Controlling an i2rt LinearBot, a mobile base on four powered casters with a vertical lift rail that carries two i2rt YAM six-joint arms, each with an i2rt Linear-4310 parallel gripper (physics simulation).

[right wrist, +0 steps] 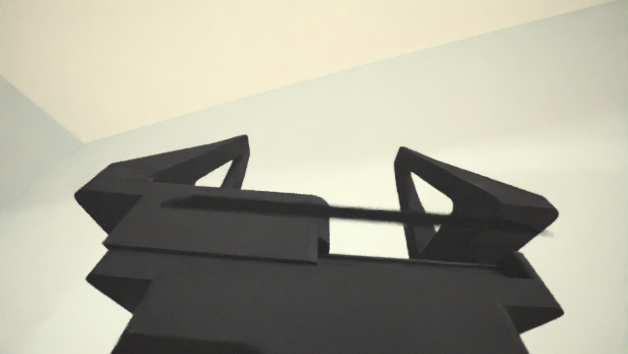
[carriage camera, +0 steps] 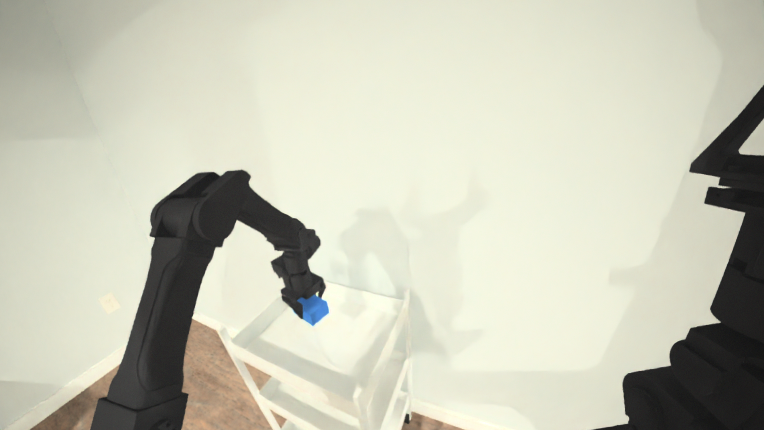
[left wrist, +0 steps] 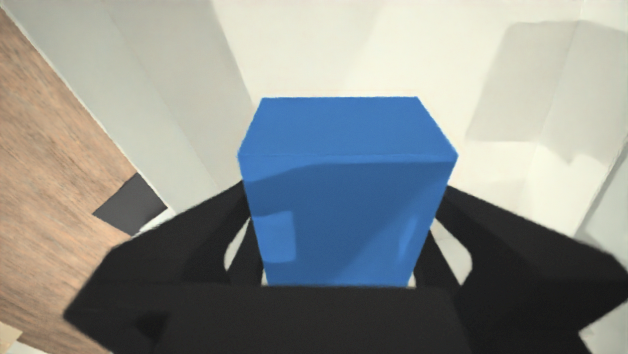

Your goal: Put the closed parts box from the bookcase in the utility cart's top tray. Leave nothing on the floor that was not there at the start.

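Frame: origin at the left arm's base, x down, y back, z left, level; metres.
Where they show: left gripper, between the fingertips: (left wrist: 335, 173); right gripper, between the fingertips: (right wrist: 322, 149).
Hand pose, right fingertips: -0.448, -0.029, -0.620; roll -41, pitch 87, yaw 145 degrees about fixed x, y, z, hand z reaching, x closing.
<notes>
After its pixels a point has its place, as x, y, z.
The closed blue parts box (carriage camera: 314, 310) @(0.044, -0.367, -0.103) (left wrist: 345, 215) @(0.045, -0.415, -0.060) is between the fingers of my left gripper (carriage camera: 305, 304) @(0.084, -0.405, -0.070) (left wrist: 335, 173) @(0.084, -0.405, -0.070), which is shut on it. Gripper and box are over the back left part of the white utility cart's top tray (carriage camera: 299, 368) @(0.203, -0.309, -0.041) in the carriage camera. The height of the box above the tray floor is hard to tell. My right gripper (right wrist: 322, 149) @(-0.448, -0.029, -0.620) is open and empty, raised in front of the wall; its fingertips show in the right wrist view. The bookcase does not show in these views.
The cart's lower tray (carriage camera: 307, 400) @(0.469, -0.362, 0.011) shows under the top one. A wall stands close behind the cart. The cart's raised side rail (carriage camera: 392, 333) @(0.147, -0.366, -0.307) is at the right. Wooden floor (carriage camera: 211, 373) @(0.866, -0.716, 0.787) (left wrist: 50, 165) @(0.866, 0.892, 0.167) shows at the left, with a dark piece (left wrist: 131, 205) beside the tray in the left wrist view.
</notes>
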